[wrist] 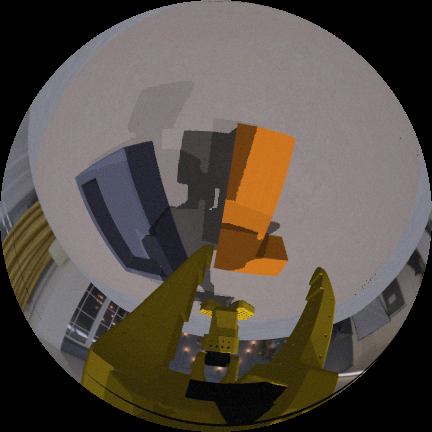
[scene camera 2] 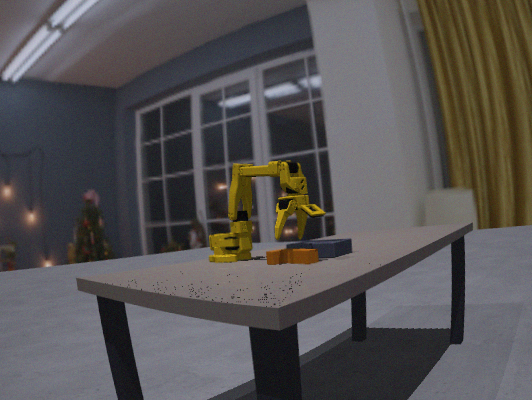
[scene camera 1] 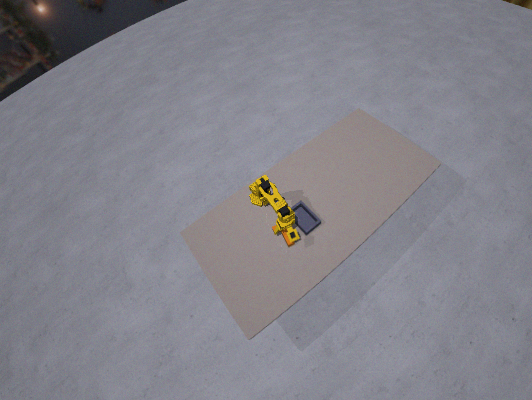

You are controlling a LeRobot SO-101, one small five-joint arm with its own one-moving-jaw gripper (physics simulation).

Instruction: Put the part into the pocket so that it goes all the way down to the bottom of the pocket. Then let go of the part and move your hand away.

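Frame: origin at the arm's base, x up, y back, z right, level; centimetres.
Where they show: hand, its tool point: (wrist: 212, 254) (scene camera 2: 299, 237); arm's base, origin of its link: (wrist: 226, 303) (scene camera 2: 236, 260) (scene camera 1: 263, 199).
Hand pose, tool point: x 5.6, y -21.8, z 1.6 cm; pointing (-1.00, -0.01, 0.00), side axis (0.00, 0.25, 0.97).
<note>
Each offset is from my tool point to the centre of the thing. Level surfaces: height alone.
The part is an orange L-shaped block {dx -4.1, dy +0.2, dz +3.2 cm} (scene camera 1: 288, 242) (scene camera 2: 300, 256) (wrist: 265, 170). It lies flat on the table, outside the pocket, with its short foot at the end nearer the arm's base. The pocket is a blue-grey, shallow rectangular tray with raised walls {dx -3.8, dy +0.8, dz -9.6 cm} (scene camera 1: 313, 227) (scene camera 2: 336, 248) (wrist: 149, 195). It stands beside the part, at left in the wrist view, with a strip of table between them. My gripper (scene camera 2: 289, 238) (wrist: 265, 259) is partly open and empty, above the part. A wide gap separates its jaws. In scene camera 1 the arm hides some of the part.
The tan table top {dx -5.6 cm} (scene camera 1: 360, 160) (scene camera 2: 200, 285) (wrist: 350, 100) carries the arm, the part and the pocket. The yellow arm base (scene camera 1: 258, 194) (scene camera 2: 230, 247) (wrist: 220, 345) stands near one long edge. Shadows of the arm fall between the part and the pocket.
</note>
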